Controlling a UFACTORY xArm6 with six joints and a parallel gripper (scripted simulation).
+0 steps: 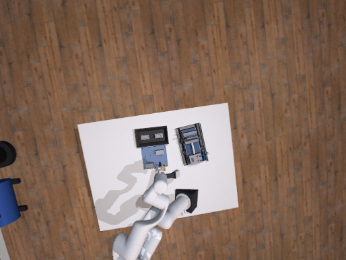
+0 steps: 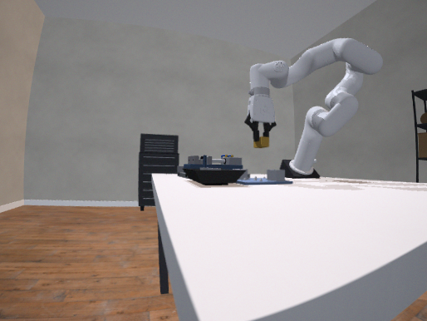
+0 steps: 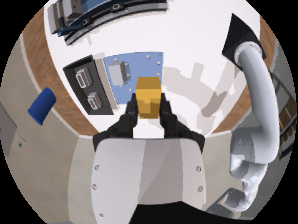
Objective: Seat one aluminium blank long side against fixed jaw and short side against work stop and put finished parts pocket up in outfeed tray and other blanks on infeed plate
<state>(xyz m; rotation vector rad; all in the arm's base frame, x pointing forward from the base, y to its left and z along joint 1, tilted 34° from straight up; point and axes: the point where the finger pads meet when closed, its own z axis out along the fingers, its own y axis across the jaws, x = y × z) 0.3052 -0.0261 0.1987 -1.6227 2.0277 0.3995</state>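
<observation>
My hand is 2 cm above the brass blank. Round my hand: vise (26 cm to the right, 13 cm below, 7 cm ahead).
</observation>
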